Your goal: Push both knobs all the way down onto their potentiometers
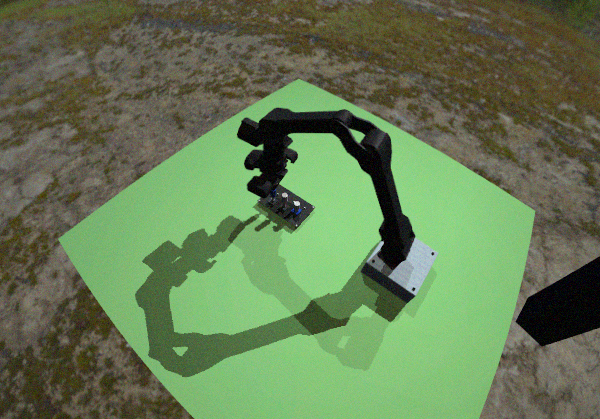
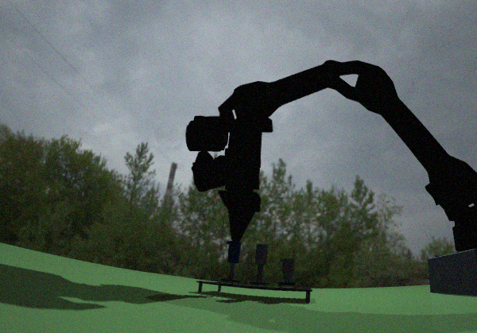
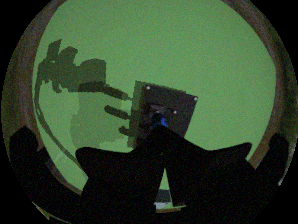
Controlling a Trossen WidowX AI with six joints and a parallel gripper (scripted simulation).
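Now: the blue knob 10 mm below my gripper tip. From my gripper tip the other things lie so: grey knob (70 mm behind, 30 mm to the right, 40 mm below).
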